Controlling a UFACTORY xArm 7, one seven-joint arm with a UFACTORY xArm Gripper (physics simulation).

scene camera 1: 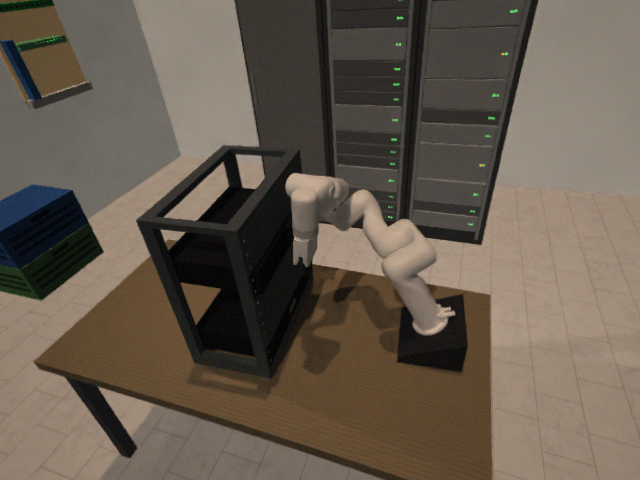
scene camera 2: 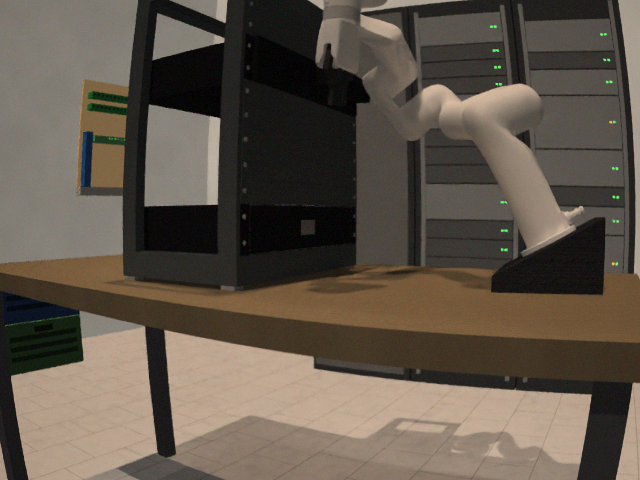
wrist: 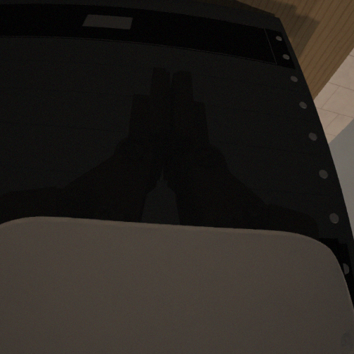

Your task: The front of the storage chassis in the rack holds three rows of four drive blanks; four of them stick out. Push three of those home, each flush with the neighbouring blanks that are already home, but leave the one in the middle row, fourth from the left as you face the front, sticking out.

Labels:
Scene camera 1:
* my gripper: 306,274
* dark rack: 243,243
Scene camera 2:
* my gripper: 336,105
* dark rack: 280,142
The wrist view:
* my gripper: 166,94
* dark rack: 75,75

